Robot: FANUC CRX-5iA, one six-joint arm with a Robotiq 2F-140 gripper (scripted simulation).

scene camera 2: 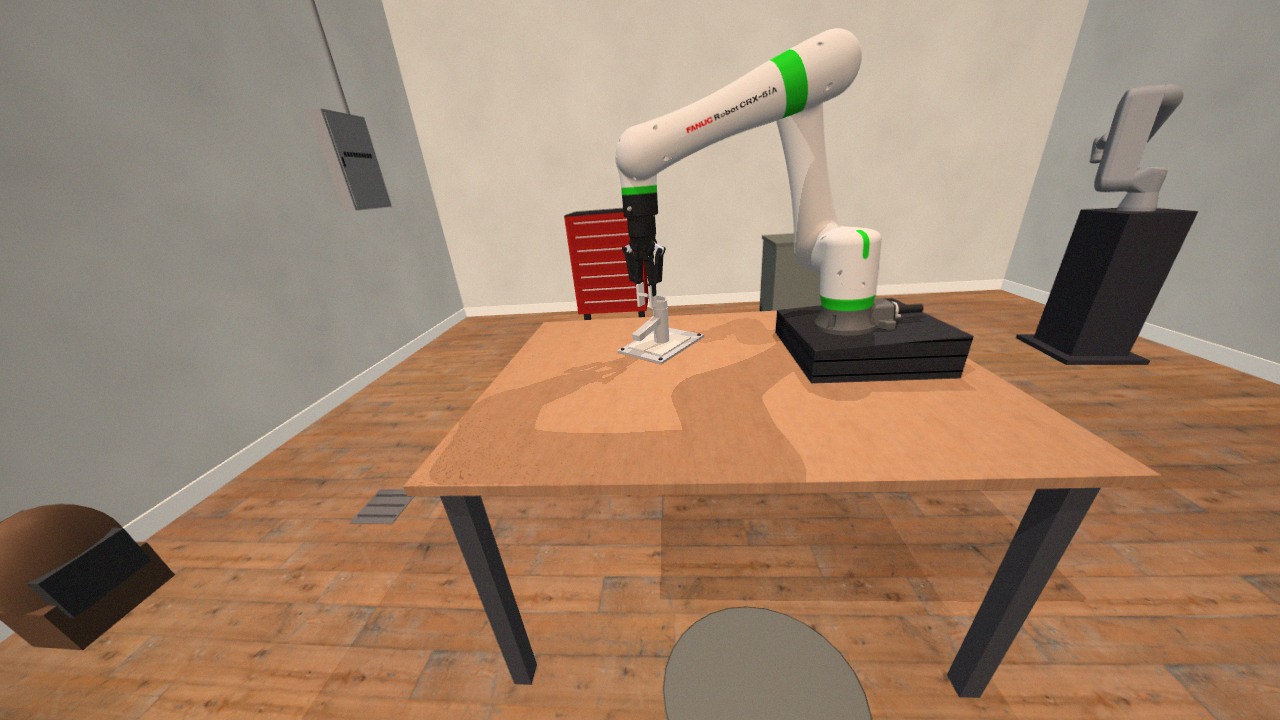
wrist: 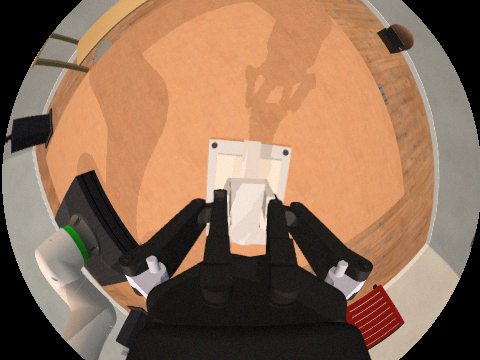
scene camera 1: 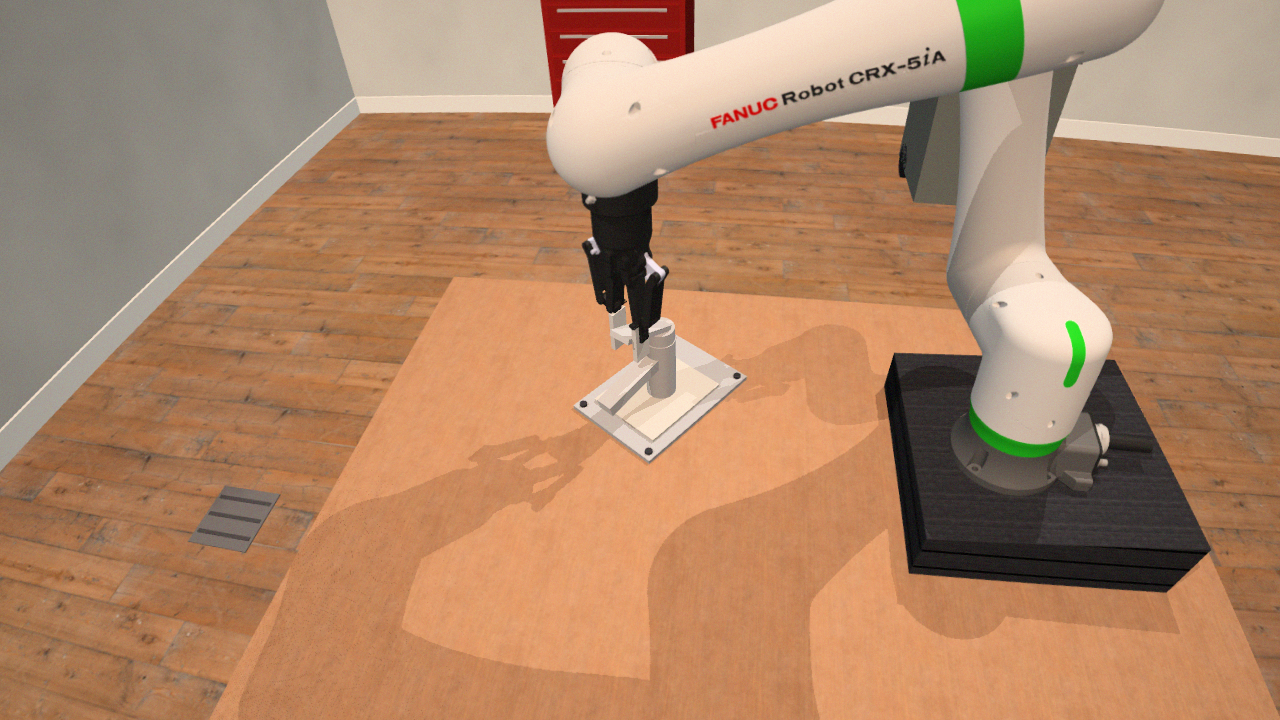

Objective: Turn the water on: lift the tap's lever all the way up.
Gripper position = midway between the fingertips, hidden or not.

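Observation:
There's a tap (scene camera 1: pixel 652 395), and you get the tap in scene camera 2 (scene camera 2: pixel 661 342) and in the wrist view (wrist: pixel 248 166) as well. The gripper (scene camera 1: pixel 630 350) is there too, and scene camera 2 (scene camera 2: pixel 647 306) and the wrist view (wrist: pixel 247 188) show it as well.

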